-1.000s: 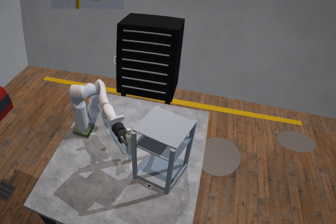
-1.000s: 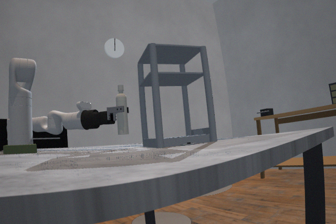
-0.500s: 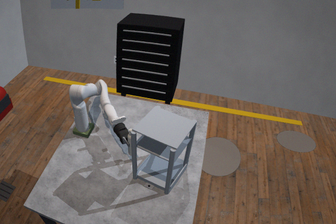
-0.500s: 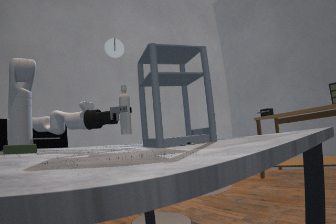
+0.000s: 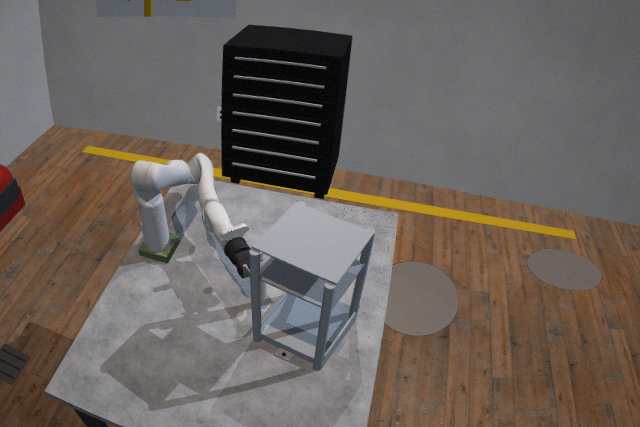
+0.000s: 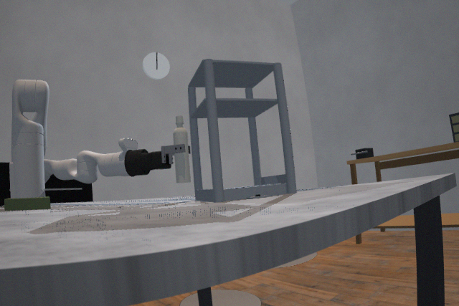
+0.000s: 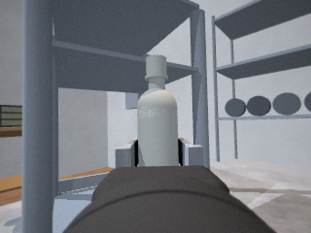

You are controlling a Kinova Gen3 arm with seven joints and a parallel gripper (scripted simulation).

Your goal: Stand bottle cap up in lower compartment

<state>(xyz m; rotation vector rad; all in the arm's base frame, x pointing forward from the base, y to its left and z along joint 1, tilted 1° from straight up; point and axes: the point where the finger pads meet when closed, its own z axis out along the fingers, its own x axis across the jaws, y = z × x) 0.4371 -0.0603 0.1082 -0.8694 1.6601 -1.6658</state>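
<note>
Now: hand 16 cm short of the grey shelving unit, 4 cm below it and 3 cm to the left of it. From my hand the other things lie so: bottle (3 cm above).
</note>
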